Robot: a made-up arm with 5 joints.
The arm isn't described. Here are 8 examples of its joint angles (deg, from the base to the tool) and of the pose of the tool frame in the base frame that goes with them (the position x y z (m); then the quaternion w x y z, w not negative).
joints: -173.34 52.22 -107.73 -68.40 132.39
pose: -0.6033 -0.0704 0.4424 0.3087 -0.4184 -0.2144 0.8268
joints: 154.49 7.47 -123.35 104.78 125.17
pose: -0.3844 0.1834 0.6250 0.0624 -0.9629 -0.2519 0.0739
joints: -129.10 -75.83 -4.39 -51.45 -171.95
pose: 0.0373 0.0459 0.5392 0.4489 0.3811 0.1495 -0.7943
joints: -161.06 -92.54 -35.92 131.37 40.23
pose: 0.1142 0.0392 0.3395 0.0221 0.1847 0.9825 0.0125
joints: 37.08 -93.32 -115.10 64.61 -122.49
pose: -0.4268 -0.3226 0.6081 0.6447 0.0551 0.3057 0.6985
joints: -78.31 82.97 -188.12 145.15 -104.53
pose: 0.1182 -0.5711 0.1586 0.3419 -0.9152 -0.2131 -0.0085
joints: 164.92 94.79 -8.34 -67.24 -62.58
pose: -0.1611 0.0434 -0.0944 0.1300 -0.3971 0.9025 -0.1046
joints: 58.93 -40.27 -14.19 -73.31 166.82
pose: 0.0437 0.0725 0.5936 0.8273 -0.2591 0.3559 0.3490
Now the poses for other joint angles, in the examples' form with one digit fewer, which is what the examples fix.
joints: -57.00 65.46 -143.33 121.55 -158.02
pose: 0.322 -0.497 0.157 0.355 -0.590 -0.716 -0.112
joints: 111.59 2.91 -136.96 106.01 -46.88
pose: -0.134 0.338 0.724 0.130 -0.181 -0.953 -0.205
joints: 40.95 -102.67 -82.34 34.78 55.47
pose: -0.353 -0.306 0.596 0.721 -0.255 0.032 -0.644
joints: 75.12 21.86 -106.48 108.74 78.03
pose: 0.124 0.466 0.413 0.203 0.978 -0.025 -0.049
